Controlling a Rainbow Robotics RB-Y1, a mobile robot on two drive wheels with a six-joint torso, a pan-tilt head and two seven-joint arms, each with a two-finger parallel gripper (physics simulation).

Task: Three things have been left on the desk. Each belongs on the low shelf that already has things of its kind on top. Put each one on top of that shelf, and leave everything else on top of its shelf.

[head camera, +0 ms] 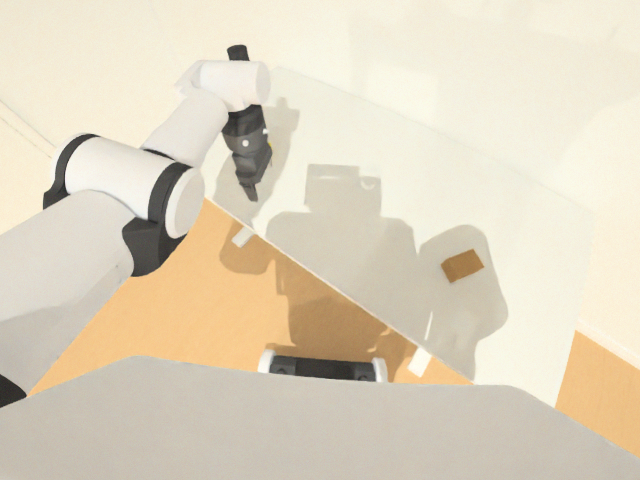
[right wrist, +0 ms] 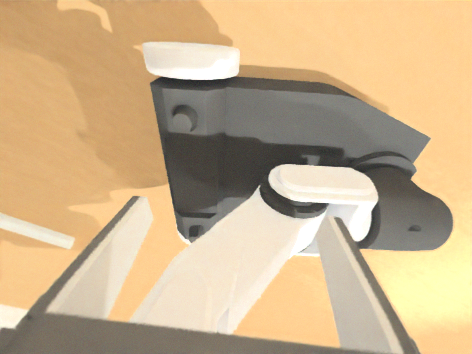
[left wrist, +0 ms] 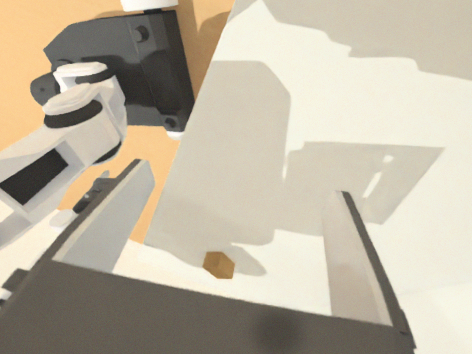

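Seen in the pictures: left gripper, between the fingertips: [head camera: 261, 183] [left wrist: 237, 186]; right gripper, between the fingertips: [right wrist: 234, 217] [left wrist: 120, 172]; robot's base, origin of its link: [head camera: 322, 374] [left wrist: 179, 68].
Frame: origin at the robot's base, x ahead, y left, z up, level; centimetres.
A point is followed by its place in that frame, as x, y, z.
Observation:
A brown block [head camera: 463, 265] {34.3, -37.0, 77.0} [left wrist: 219, 265] {36.3, -33.1, 76.2} lies on the white desk [head camera: 542, 258] {40.1, -67.8, 72.0} [left wrist: 325, 110] {55.7, 14.3, 72.0}, toward the right in the head view and low in the left wrist view. A small bit of a yellow thing [head camera: 269, 146] shows at the right side of my left gripper [head camera: 251, 198] {42.2, 19.3, 91.7} [left wrist: 243, 176] in the head view; the rest is hidden. My left gripper is open and empty, over the desk's left part in the head view, well away from the brown block. My right gripper [right wrist: 234, 217] {-10.0, -22.9, 51.5} is open and empty, with my base and the floor behind it. The low shelves do not show.
The desk's near edge runs diagonally from upper left to lower right in the head view. White desk feet [head camera: 242, 237] [head camera: 419, 361] show beside it. My dark wheeled base [head camera: 323, 367] {4.4, -0.3, 19.1} [left wrist: 125, 65] {-15.8, 6.5, 16.9} [right wrist: 195, 165] {-0.6, -4.7, 19.1} stands on the orange floor [head camera: 170, 310] {24.5, 90.7, 0.0}. Pale wall lies beyond the desk.

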